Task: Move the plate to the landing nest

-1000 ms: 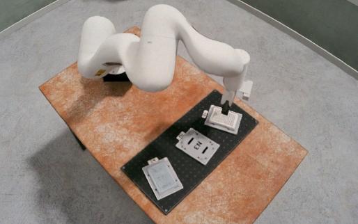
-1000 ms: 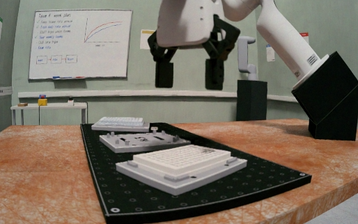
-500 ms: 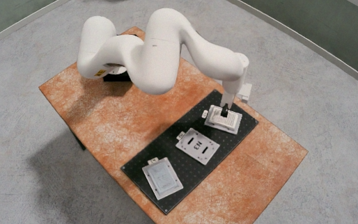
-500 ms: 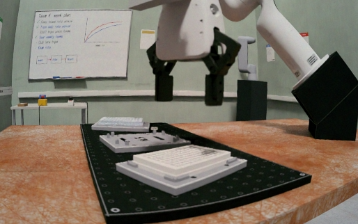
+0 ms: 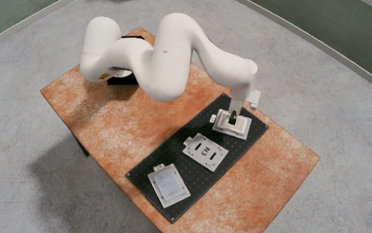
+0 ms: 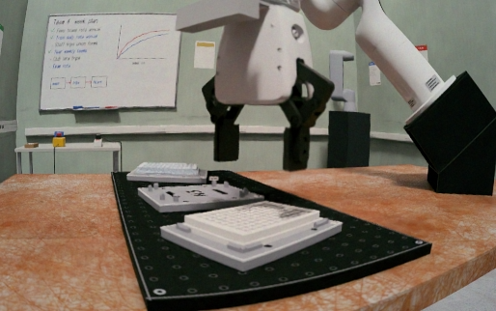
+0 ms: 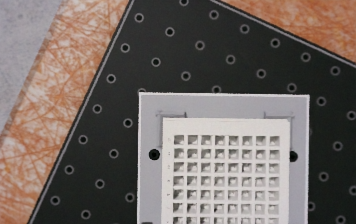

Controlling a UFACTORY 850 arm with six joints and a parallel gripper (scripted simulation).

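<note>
Right now my hand is 70 mm above the plate. The rest, counted from my hand: plate C15: 420 mm to the right, 70 mm below, 10 mm behind; then nest N2: 80 mm below.
</note>
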